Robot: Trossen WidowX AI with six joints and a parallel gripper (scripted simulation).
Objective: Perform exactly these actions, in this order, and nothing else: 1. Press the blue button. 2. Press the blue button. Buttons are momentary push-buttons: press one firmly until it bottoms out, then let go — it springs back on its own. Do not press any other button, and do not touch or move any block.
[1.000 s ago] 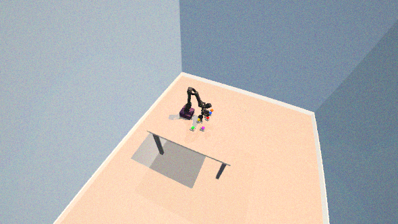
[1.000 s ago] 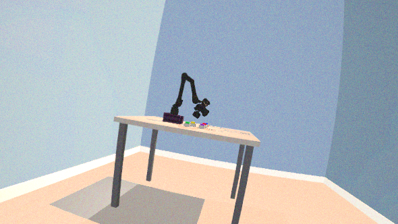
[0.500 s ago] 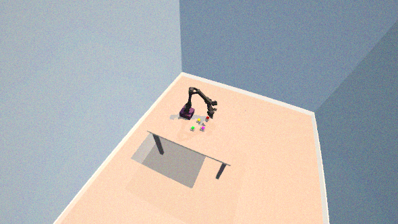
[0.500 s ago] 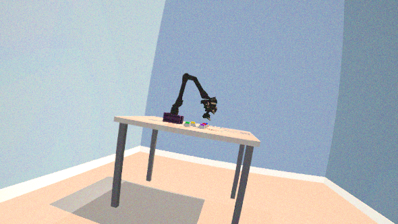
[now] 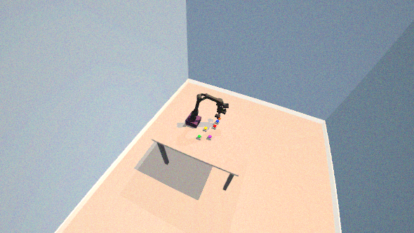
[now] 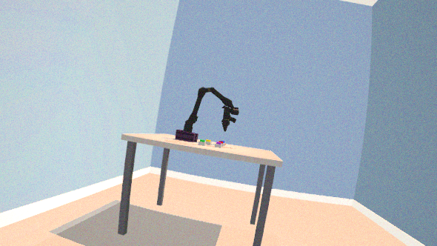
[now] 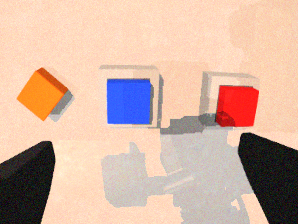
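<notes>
My gripper tip is 110 mm above the orange block, 80 mm to the right of it and 10 mm past it. The rest, counted from my gripper tip: yellow button (170 mm to the right, 90 mm below, 90 mm behind); red button (90 mm to the right, 90 mm below, 10 mm behind); magenta button (270 mm to the right, 90 mm below, 10 mm ahead).
</notes>
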